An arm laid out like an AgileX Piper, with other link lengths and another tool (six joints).
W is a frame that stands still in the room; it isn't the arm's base.
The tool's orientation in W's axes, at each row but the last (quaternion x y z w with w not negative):
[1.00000 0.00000 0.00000 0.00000]
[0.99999 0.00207 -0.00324 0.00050]
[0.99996 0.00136 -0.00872 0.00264]
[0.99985 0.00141 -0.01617 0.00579]
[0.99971 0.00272 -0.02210 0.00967]
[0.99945 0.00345 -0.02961 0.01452]
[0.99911 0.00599 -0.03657 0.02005]
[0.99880 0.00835 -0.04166 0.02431]
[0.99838 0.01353 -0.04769 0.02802]
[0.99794 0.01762 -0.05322 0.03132]
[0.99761 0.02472 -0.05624 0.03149]
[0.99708 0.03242 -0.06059 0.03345]
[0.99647 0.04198 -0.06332 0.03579]
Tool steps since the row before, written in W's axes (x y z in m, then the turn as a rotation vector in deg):
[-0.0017 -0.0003 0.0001 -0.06 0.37 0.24]
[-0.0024 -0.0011 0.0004 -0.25 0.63 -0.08]
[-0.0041 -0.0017 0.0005 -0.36 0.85 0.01]
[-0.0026 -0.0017 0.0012 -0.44 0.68 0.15]
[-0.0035 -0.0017 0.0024 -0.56 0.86 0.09]
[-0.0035 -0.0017 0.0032 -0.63 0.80 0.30]
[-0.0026 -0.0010 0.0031 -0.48 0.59 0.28]
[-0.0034 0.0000 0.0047 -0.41 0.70 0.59]
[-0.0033 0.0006 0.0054 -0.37 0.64 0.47]
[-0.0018 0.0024 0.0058 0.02 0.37 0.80]
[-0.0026 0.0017 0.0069 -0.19 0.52 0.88]
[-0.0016 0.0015 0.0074 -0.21 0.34 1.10]
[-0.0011 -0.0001 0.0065 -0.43 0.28 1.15]
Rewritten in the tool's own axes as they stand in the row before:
[-0.0017 0.0003 -0.0001 -0.06 -0.37 -0.24]
[-0.0024 0.0011 -0.0004 -0.25 -0.63 0.08]
[-0.0041 0.0017 -0.0004 -0.36 -0.85 -0.01]
[-0.0026 0.0017 -0.0011 -0.44 -0.68 -0.14]
[-0.0036 0.0017 -0.0022 -0.56 -0.86 -0.08]
[-0.0037 0.0018 -0.0029 -0.64 -0.80 -0.29]
[-0.0028 0.0011 -0.0029 -0.49 -0.58 -0.27]
[-0.0038 0.0002 -0.0044 -0.45 -0.68 -0.59]
[-0.0038 -0.0004 -0.0051 -0.40 -0.62 -0.47]
[-0.0023 -0.0021 -0.0057 -0.05 -0.32 -0.82]
[-0.0033 -0.0014 -0.0067 -0.26 -0.48 -0.89]
[-0.0024 -0.0011 -0.0072 -0.32 -0.28 -1.09]
[-0.0019 0.0004 -0.0063 -0.55 -0.24 -1.11]

